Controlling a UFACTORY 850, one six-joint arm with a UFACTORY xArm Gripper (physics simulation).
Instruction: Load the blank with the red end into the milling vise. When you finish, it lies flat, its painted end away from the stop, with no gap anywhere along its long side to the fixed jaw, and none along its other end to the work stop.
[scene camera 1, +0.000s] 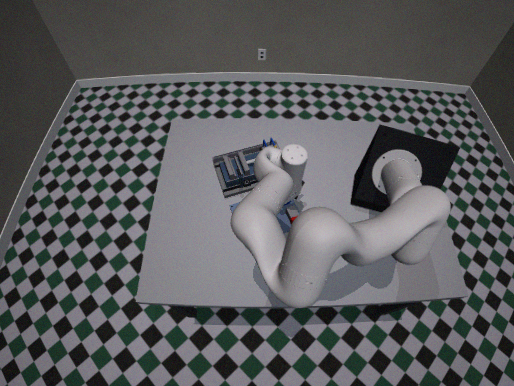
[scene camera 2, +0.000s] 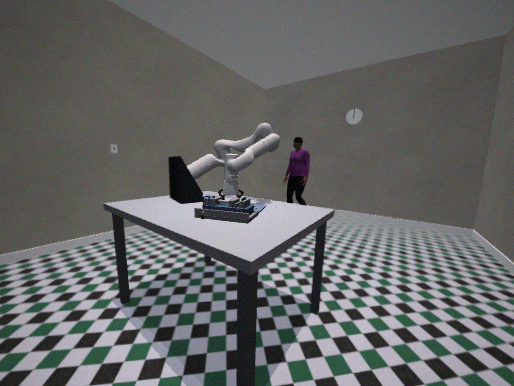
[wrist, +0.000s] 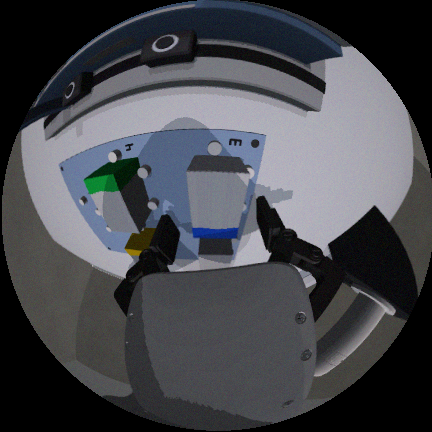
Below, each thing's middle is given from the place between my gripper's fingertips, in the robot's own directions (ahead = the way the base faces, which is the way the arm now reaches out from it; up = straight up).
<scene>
My hand is 10 mm short of the blue-ended blank (wrist: 216, 184), 20 mm to the left of it and 10 mm below it. The rest, counted from my hand: grey blank with red end (wrist: 212, 252) (40 mm behind, 50 mm to the left, 10 mm above); then blue plate (wrist: 168, 153) (60 mm ahead, 60 mm to the left, 10 mm below); then green-ended blank (wrist: 119, 194) (90 mm ahead, 20 mm to the left, 10 mm above).
</scene>
